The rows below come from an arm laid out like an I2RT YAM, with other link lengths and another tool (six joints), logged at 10 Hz.
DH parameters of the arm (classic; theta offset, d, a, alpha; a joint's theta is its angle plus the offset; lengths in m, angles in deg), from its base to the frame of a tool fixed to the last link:
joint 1: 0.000 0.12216 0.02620 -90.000
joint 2: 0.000 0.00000 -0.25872 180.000
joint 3: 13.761 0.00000 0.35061 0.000
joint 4: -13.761 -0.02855 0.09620 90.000
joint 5: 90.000 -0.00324 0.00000 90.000
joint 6: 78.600 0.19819 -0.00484 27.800
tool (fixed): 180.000 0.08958 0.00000 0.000
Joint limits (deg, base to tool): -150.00..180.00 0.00..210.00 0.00..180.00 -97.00..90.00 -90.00..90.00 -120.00..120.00
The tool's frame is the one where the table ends.
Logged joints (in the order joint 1, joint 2, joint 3, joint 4, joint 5, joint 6), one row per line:
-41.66, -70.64, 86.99, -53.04, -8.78, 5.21
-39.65, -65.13, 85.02, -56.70, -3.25, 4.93
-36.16, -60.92, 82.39, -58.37, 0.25, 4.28
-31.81, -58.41, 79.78, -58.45, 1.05, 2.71
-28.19, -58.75, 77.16, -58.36, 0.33, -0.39
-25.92, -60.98, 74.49, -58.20, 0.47, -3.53
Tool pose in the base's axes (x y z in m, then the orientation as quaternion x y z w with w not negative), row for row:
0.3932, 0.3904, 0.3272, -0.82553, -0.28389, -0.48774, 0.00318
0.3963, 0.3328, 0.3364, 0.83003, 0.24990, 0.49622, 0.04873
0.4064, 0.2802, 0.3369, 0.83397, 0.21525, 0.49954, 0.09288
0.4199, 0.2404, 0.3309, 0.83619, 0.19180, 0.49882, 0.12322
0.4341, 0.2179, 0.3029, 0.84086, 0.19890, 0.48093, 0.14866
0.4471, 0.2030, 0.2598, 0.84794, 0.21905, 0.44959, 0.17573
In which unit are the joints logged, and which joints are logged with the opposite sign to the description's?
The joints are logged in degrees. Opposite sign: joint 1, joint 2.
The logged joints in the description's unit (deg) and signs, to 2 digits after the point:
41.66, 70.64, 86.99, -53.04, -8.78, 5.21
39.65, 65.13, 85.02, -56.70, -3.25, 4.93
36.16, 60.92, 82.39, -58.37, 0.25, 4.28
31.81, 58.41, 79.78, -58.45, 1.05, 2.71
28.19, 58.75, 77.16, -58.36, 0.33, -0.39
25.92, 60.98, 74.49, -58.20, 0.47, -3.53

